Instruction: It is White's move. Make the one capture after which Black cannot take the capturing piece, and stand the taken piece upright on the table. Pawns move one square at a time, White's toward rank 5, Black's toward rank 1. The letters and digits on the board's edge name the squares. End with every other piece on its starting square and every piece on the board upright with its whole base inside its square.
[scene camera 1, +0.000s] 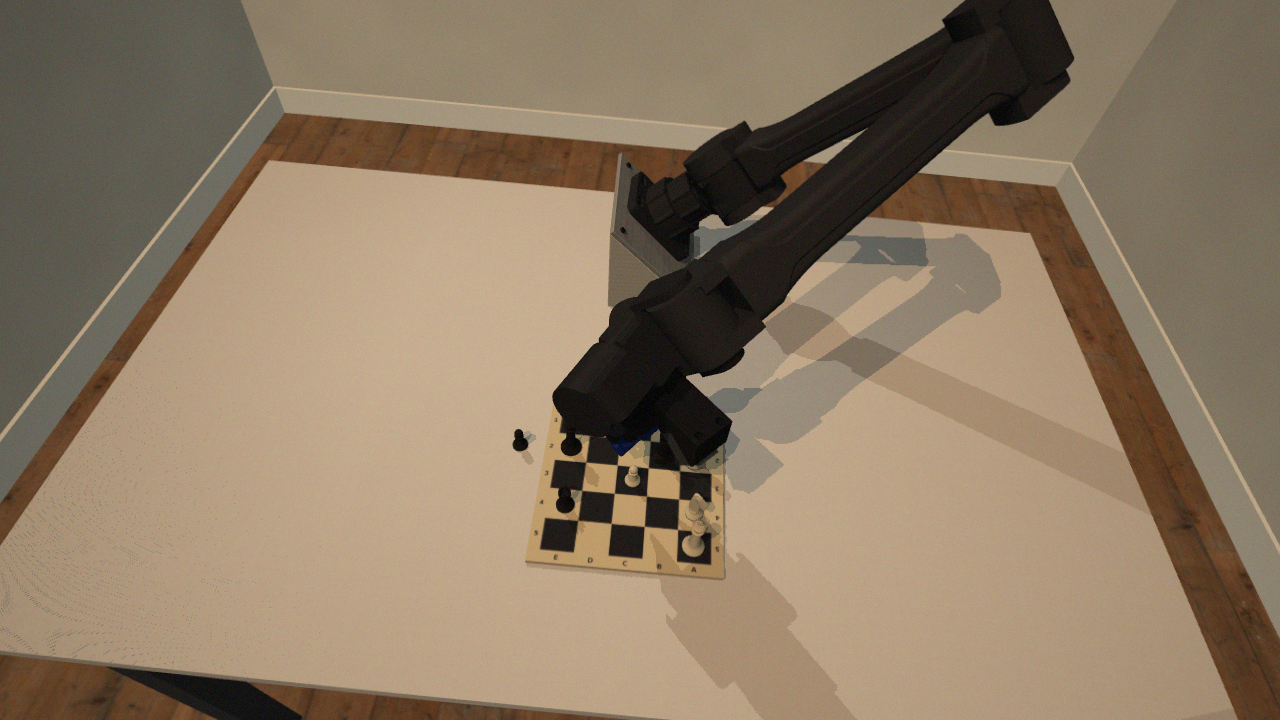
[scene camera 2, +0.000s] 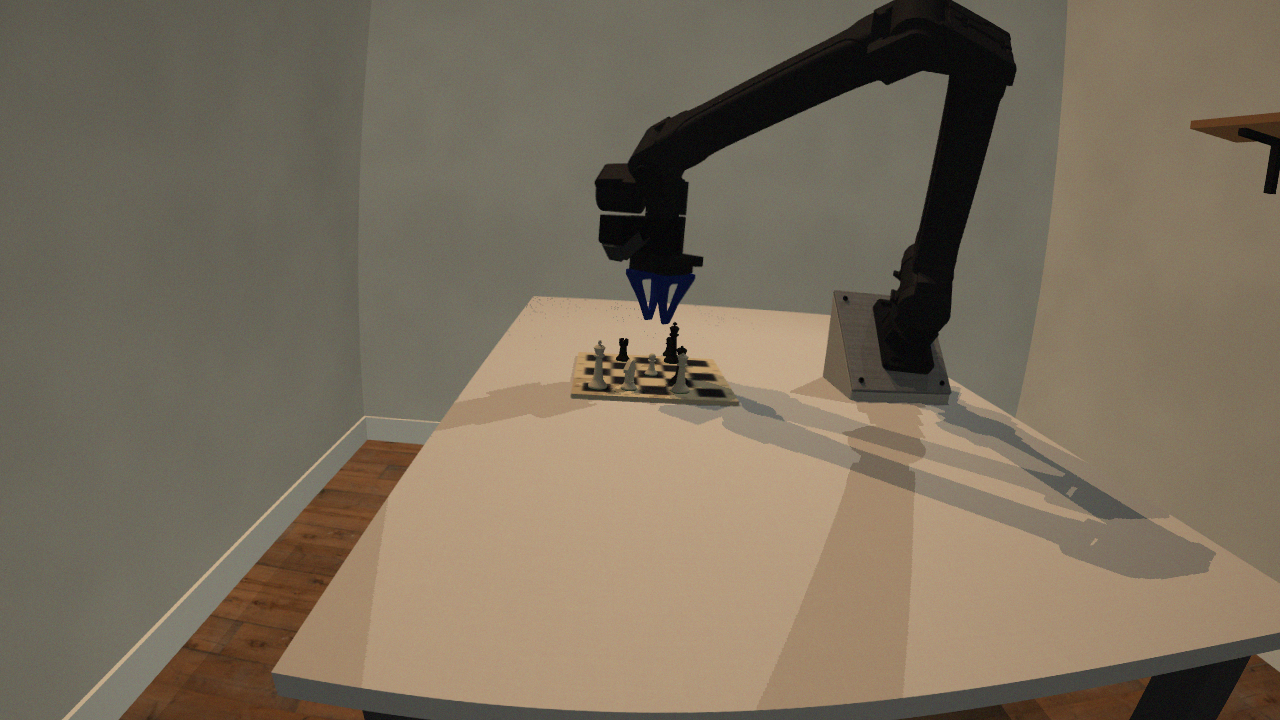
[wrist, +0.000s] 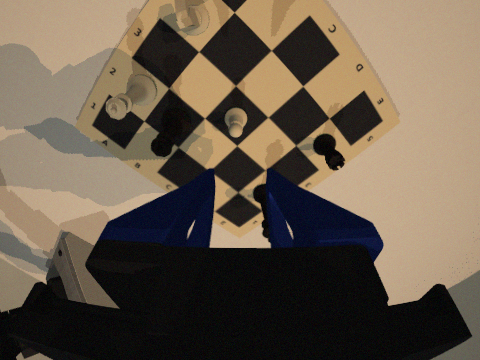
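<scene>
My gripper is visible in scene camera 1, as is a chessboard. The chessboard appears in scene camera 2 (707, 385), where my gripper is visible too. My gripper appears in the wrist view (240, 177), and the chessboard is visible there as well. On my gripper, (scene camera 1: 627, 442) and (scene camera 2: 631, 269) are the same spot. On the chessboard, (scene camera 1: 619, 525) and (wrist: 297, 77) are the same spot.
</scene>
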